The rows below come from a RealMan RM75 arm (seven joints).
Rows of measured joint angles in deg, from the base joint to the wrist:
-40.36, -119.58, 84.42, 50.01, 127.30, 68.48, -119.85
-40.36, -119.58, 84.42, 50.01, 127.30, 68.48, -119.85
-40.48, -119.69, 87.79, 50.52, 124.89, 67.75, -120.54
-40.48, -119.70, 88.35, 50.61, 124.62, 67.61, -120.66
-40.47, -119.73, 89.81, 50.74, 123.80, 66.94, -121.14
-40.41, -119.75, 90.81, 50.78, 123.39, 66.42, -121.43
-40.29, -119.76, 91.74, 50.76, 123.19, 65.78, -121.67
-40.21, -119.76, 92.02, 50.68, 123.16, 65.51, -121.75
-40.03, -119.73, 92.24, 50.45, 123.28, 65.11, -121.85
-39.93, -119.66, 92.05, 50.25, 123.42, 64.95, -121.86
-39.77, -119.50, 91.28, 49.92, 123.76, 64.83, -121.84
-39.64, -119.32, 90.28, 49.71, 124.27, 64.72, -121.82
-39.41, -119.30, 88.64, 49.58, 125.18, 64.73, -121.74
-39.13, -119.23, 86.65, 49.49, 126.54, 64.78, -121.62
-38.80, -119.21, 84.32, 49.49, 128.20, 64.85, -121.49
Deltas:
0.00, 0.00, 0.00, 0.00, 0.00, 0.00, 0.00
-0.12, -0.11, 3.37, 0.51, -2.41, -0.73, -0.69
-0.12, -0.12, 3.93, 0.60, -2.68, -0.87, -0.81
-0.11, -0.15, 5.39, 0.73, -3.50, -1.54, -1.29
-0.05, -0.17, 6.39, 0.77, -3.91, -2.06, -1.58
0.07, -0.18, 7.32, 0.75, -4.11, -2.70, -1.82
0.15, -0.18, 7.60, 0.67, -4.14, -2.97, -1.90
0.33, -0.15, 7.82, 0.44, -4.02, -3.37, -2.00
0.43, -0.08, 7.63, 0.24, -3.88, -3.53, -2.01
0.59, 0.08, 6.86, -0.09, -3.54, -3.65, -1.99
0.72, 0.26, 5.86, -0.30, -3.03, -3.76, -1.97
0.95, 0.28, 4.22, -0.43, -2.12, -3.75, -1.89
1.23, 0.35, 2.23, -0.52, -0.76, -3.70, -1.77
1.56, 0.37, -0.10, -0.52, 0.90, -3.63, -1.64

